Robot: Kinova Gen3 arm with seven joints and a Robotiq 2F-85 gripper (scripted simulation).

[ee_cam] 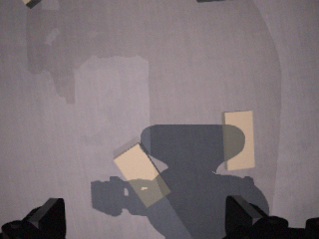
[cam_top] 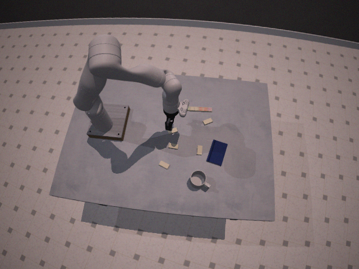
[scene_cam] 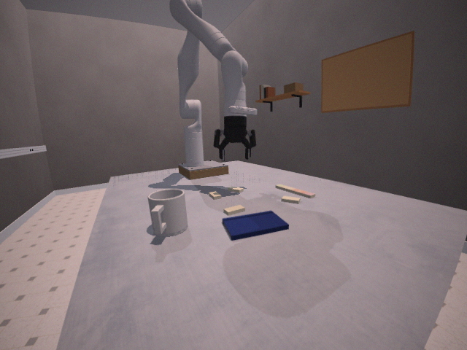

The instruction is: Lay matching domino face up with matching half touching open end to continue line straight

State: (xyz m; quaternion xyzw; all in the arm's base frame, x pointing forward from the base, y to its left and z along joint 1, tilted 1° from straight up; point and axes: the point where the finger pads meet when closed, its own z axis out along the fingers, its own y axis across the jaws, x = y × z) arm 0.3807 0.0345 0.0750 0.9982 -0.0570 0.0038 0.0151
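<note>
My hand is 11 cm above the cream domino.
</note>
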